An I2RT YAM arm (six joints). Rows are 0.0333 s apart.
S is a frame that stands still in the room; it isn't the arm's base.
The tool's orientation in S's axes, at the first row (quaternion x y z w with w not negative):
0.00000, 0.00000, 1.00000, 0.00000
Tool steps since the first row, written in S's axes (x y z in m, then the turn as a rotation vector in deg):
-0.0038, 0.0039, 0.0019, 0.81, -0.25, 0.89
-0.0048, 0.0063, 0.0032, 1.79, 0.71, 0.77
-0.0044, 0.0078, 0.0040, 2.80, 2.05, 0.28
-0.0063, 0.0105, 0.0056, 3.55, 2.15, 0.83
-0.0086, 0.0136, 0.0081, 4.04, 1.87, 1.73
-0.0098, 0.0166, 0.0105, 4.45, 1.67, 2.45
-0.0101, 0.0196, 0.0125, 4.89, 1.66, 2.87
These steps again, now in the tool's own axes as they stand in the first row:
0.0038, -0.0039, 0.0019, -0.81, 0.25, 0.89
0.0048, -0.0063, 0.0032, -1.79, -0.71, 0.77
0.0044, -0.0078, 0.0040, -2.80, -2.05, 0.28
0.0063, -0.0105, 0.0056, -3.55, -2.15, 0.83
0.0086, -0.0136, 0.0081, -4.04, -1.87, 1.73
0.0098, -0.0166, 0.0105, -4.45, -1.67, 2.45
0.0101, -0.0196, 0.0125, -4.89, -1.66, 2.87

